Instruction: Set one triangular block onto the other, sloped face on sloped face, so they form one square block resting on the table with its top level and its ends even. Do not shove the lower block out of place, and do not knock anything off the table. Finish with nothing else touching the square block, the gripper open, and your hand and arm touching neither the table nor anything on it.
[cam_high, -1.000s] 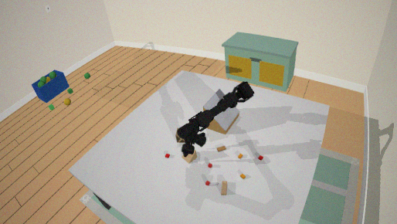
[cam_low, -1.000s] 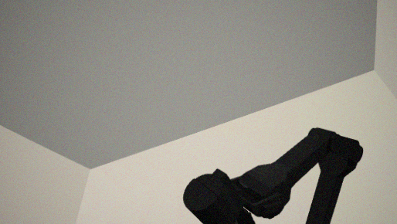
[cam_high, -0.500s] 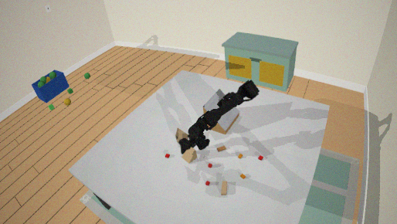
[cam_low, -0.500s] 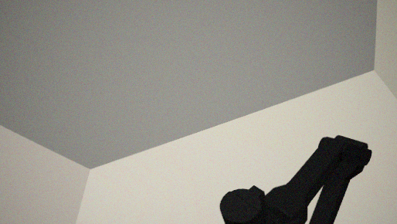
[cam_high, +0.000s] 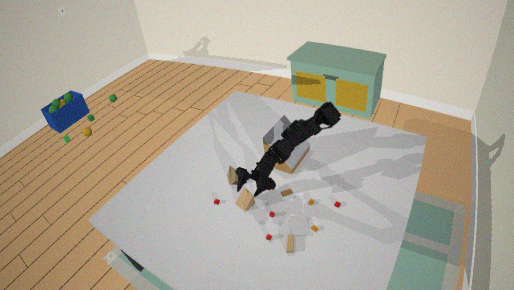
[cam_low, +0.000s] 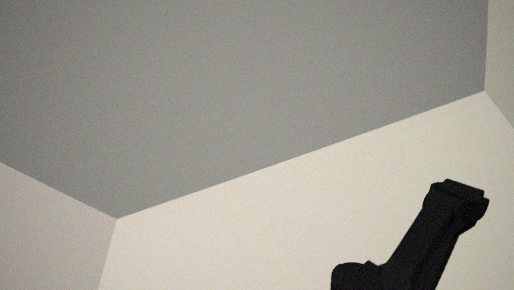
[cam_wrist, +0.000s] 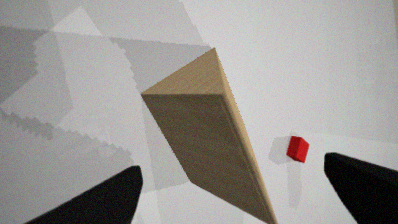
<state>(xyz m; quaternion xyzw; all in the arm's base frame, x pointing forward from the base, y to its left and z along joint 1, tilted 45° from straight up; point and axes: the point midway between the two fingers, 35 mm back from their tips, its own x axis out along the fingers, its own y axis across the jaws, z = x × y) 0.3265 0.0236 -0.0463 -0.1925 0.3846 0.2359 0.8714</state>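
My gripper tip is now 1 cm short of the wooden triangular block, 1 cm to the right of it and 2 cm above it.
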